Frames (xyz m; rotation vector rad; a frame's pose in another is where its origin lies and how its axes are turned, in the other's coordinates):
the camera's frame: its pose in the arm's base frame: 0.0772 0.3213 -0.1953 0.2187 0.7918 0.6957
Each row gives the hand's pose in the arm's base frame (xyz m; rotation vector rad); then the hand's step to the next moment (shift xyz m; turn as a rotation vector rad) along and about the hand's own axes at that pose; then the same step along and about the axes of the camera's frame.
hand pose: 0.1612 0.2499 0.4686 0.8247 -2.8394 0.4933
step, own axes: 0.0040 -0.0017 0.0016 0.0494 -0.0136 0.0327
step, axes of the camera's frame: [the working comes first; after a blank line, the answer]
step, axes of the arm's base frame: -0.0025 -0.0039 -0.0001 -0.0356 -0.0467 -0.0158

-0.0037 -0.0018 -0.0022 -0.0388 -0.0247 -0.0397
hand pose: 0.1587 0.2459 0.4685 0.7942 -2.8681 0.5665
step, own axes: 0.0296 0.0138 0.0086 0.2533 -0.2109 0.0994
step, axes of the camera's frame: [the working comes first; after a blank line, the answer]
step, axes of the arm's base frame: -0.0325 -0.0064 -0.0064 -0.1090 -0.3253 0.0280

-0.0166 0.0084 -0.0282 -0.2809 -0.1814 -0.0818
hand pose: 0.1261 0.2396 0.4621 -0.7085 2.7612 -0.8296
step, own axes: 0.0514 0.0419 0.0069 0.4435 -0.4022 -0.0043
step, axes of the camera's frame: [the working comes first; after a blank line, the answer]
step, axes of the arm's base frame: -0.0593 0.0023 -0.0305 -0.2301 -0.5090 0.2154

-0.0103 0.0177 -0.0634 -0.5684 -0.1811 -0.0516
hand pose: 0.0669 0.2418 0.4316 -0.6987 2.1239 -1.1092
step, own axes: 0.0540 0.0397 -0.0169 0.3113 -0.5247 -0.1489
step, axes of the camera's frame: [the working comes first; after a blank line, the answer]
step, axes of the arm's base frame: -0.0543 -0.0089 -0.0418 -0.2298 -0.4048 0.4216

-0.0086 0.0020 -0.0686 -0.6200 -0.0137 0.0992
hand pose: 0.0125 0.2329 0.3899 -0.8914 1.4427 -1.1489
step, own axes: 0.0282 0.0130 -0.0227 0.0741 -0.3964 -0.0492
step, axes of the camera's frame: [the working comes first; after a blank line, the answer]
step, axes of the arm's base frame: -0.0268 -0.0189 -0.0201 -0.0820 -0.1655 0.3618

-0.0139 -0.0098 -0.0345 -0.3572 0.0697 0.1806
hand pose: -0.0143 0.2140 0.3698 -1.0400 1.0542 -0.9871
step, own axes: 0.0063 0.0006 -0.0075 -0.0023 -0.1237 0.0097
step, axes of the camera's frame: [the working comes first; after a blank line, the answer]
step, axes of the arm's base frame: -0.0059 -0.0072 -0.0030 -0.0065 -0.0228 0.1218

-0.0059 -0.0039 -0.0068 -0.0885 0.0381 0.0783
